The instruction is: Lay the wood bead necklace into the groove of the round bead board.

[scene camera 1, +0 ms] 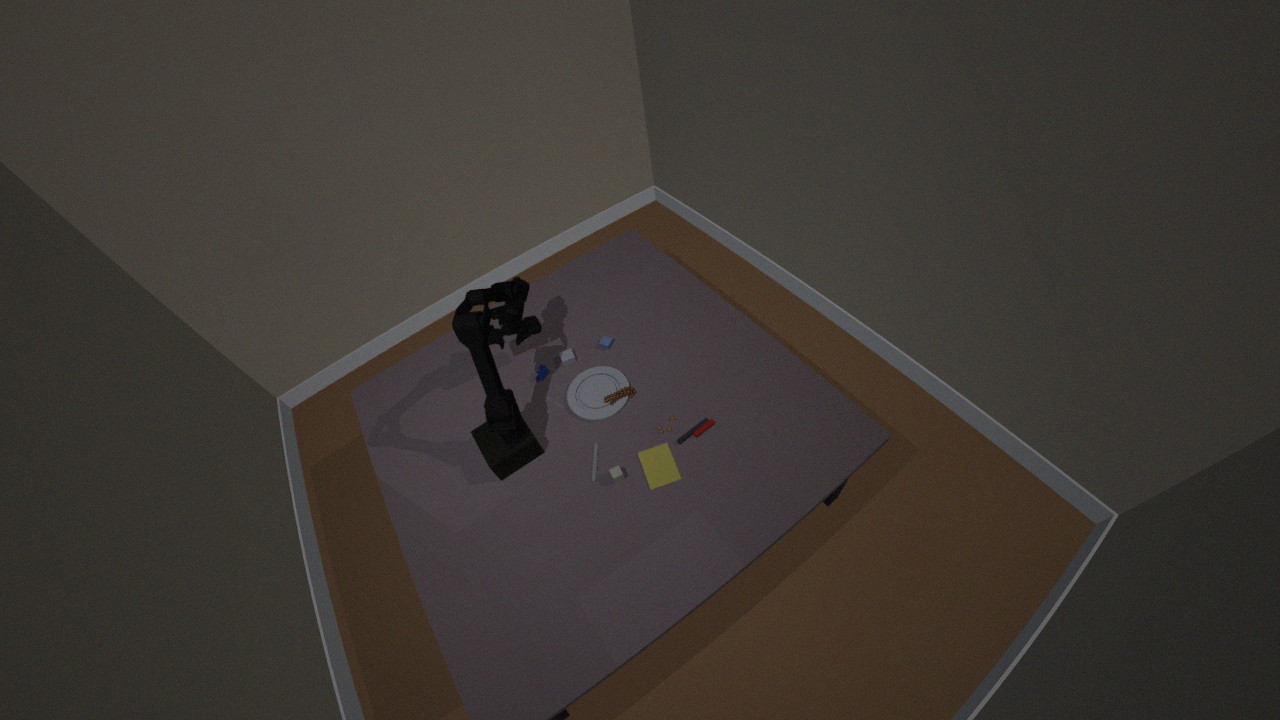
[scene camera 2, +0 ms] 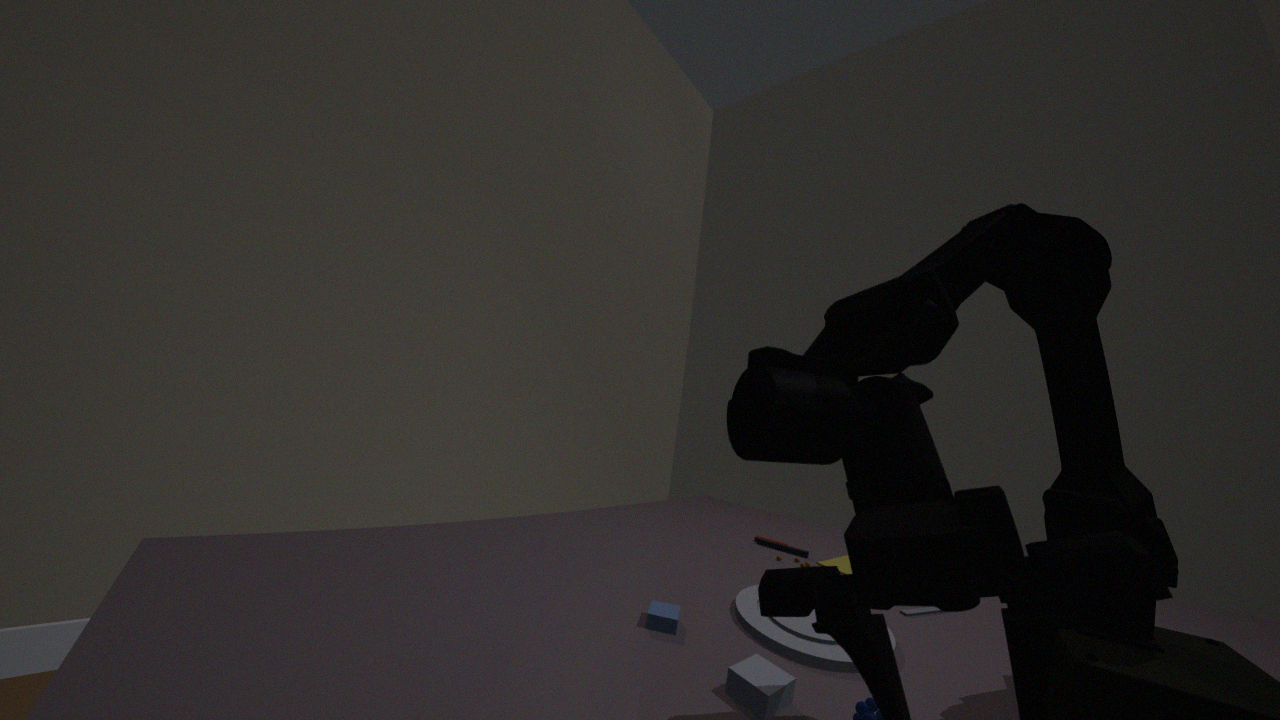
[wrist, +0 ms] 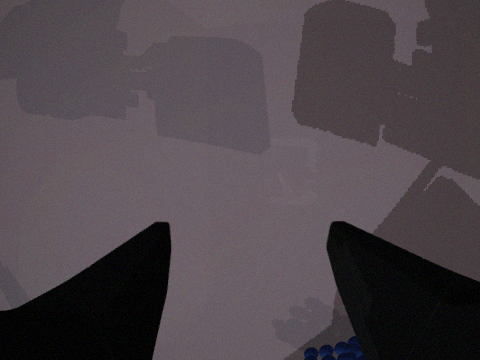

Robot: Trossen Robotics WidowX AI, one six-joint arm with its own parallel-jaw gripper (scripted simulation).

Path:
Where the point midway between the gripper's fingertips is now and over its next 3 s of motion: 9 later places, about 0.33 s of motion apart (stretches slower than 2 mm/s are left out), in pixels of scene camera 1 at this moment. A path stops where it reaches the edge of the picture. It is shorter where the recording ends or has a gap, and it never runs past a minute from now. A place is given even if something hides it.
The gripper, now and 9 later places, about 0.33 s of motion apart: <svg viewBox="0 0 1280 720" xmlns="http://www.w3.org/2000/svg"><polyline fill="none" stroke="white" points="509,346 532,343 556,345 579,351 599,361 616,374 623,382 625,384 625,387 625,389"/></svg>

